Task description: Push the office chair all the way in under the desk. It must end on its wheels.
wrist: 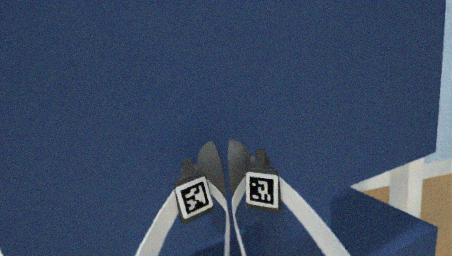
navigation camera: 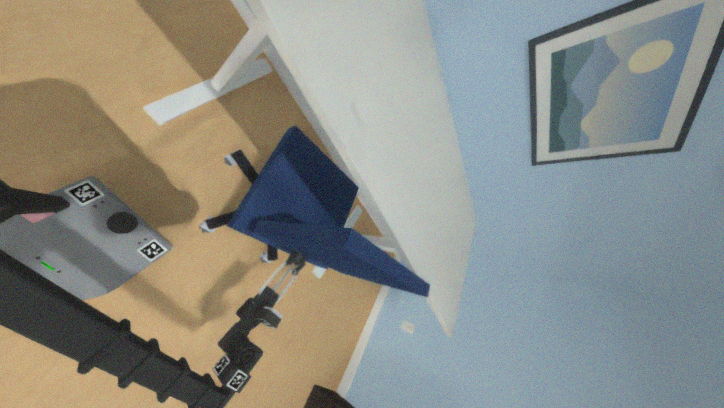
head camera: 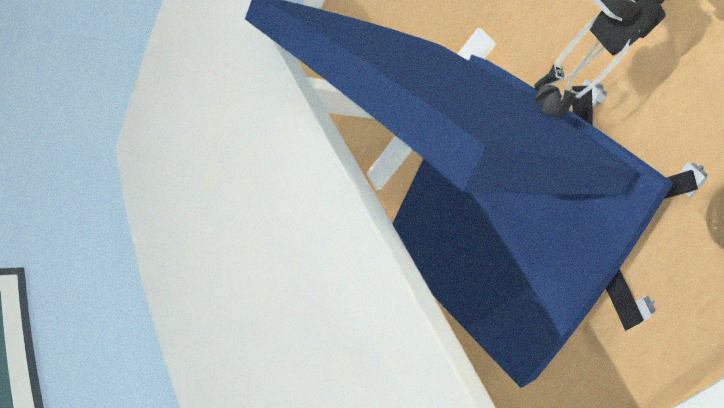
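Where they show: gripper, fingertip midpoint: [wrist: 223,158] [navigation camera: 302,254] [head camera: 541,108]; robot's base, origin of the base link: [navigation camera: 122,221].
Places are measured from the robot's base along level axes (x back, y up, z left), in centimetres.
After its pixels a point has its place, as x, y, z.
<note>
The blue office chair [head camera: 587,233] {-36.3, 47.0, -17.0} [navigation camera: 273,190] {-38.4, 47.0, -14.5} [wrist: 225,65] {-26.2, 72.9, -33.1} stands upright, with black base legs and casters on the floor. It is turned at an angle against the front edge of the white desk [head camera: 253,202] {-55.3, 95.0, -36.2} [navigation camera: 390,111] {-56.7, 95.0, -4.3}. The tabletop edge hides part of its seat side, and its backrest overlaps the desk edge in the head view. My gripper [head camera: 556,101] {-25.3, 65.9, -32.0} [navigation camera: 296,261] {-25.3, 65.9, -32.0} [wrist: 223,158] {-25.3, 65.9, -32.0} is shut, with a thin gap between its fingertips and nothing held. Its tips are at the backrest's rear face, low down; contact is hard to tell.
A white desk foot [navigation camera: 182,103] lies on the floor beyond the chair. My base [navigation camera: 96,238] {7.3, 15.9, -0.2} and arm [navigation camera: 101,339] {9.8, 77.1, -9.6} are on the room side. A framed picture [navigation camera: 602,86] {-115.2, 145.9, -28.3} hangs behind the desk. A dark piece of furniture [navigation camera: 326,397] {3.8, 14.4, -157.0} shows at the bottom edge.
</note>
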